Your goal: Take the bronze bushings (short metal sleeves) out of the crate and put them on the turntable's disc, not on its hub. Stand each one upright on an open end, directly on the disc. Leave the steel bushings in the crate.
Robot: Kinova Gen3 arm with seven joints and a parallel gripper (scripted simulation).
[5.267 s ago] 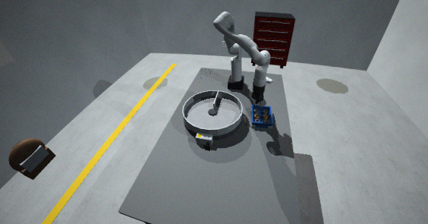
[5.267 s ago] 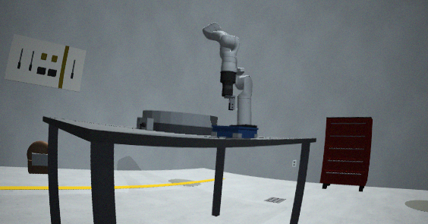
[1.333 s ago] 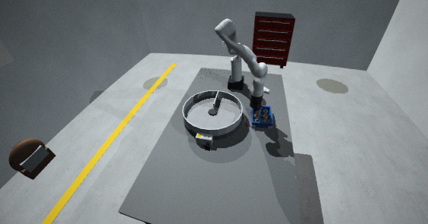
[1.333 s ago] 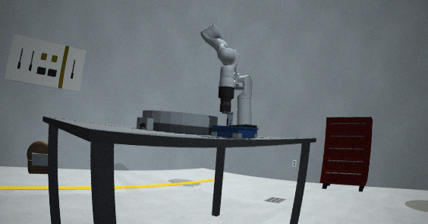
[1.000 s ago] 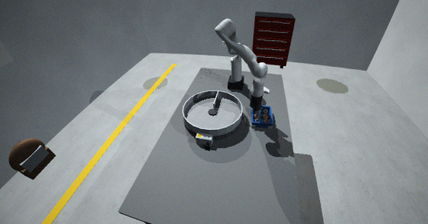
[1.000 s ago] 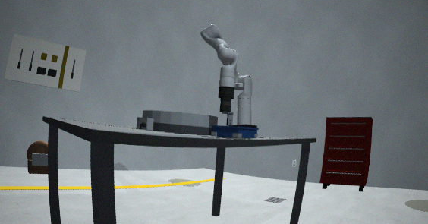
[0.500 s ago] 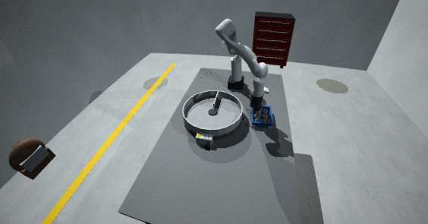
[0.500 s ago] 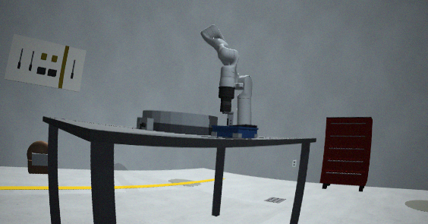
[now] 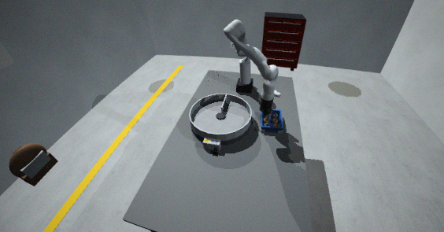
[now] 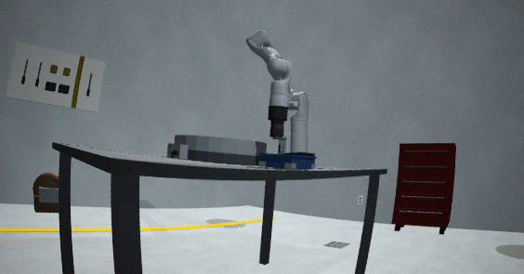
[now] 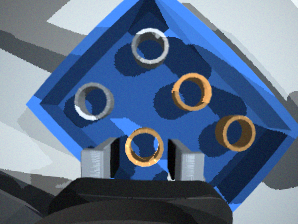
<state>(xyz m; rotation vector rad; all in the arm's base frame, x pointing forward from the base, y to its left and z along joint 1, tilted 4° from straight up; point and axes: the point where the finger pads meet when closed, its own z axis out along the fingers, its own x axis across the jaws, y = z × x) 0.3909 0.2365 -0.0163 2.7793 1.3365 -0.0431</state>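
Right now the blue crate is 10 mm behind my hand, 30 mm to the left of it and 50 mm below it. Also, from my hand: turntable (80 mm ahead, 310 mm to the right, 20 mm below).
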